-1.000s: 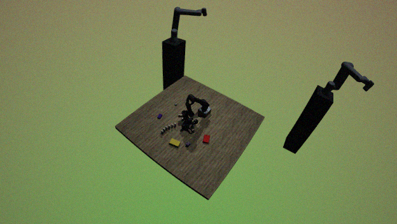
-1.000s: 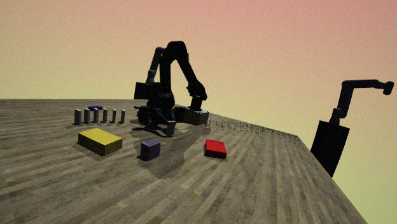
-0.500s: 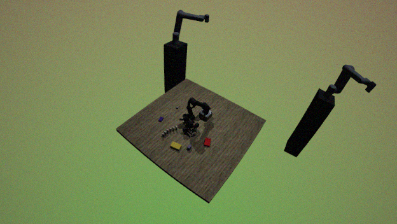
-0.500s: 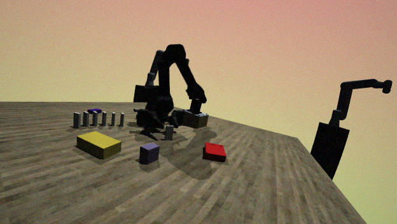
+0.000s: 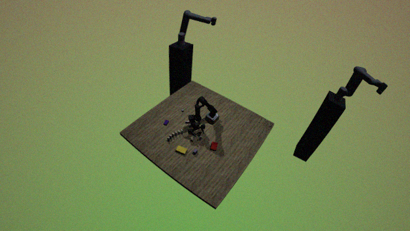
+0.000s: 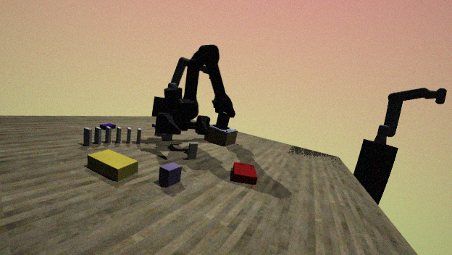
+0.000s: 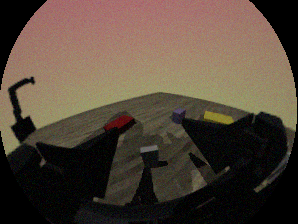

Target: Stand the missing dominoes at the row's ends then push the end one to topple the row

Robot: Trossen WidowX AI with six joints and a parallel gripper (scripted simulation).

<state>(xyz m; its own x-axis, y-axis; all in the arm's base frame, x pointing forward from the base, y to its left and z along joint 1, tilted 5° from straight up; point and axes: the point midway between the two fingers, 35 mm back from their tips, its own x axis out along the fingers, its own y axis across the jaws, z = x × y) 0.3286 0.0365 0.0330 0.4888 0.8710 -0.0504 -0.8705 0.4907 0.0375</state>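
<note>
My gripper tip is now 16 cm short of the lilac cube, 7 cm above it and 5 cm to the right of it. Also, from my gripper tip: dark blue block (44 cm to the right, 8 cm below, 2 cm ahead); then yellow block (22 cm ahead, 7 cm to the right, 7 cm below); then red block (16 cm to the left, 7 cm below, 2 cm behind).
</note>
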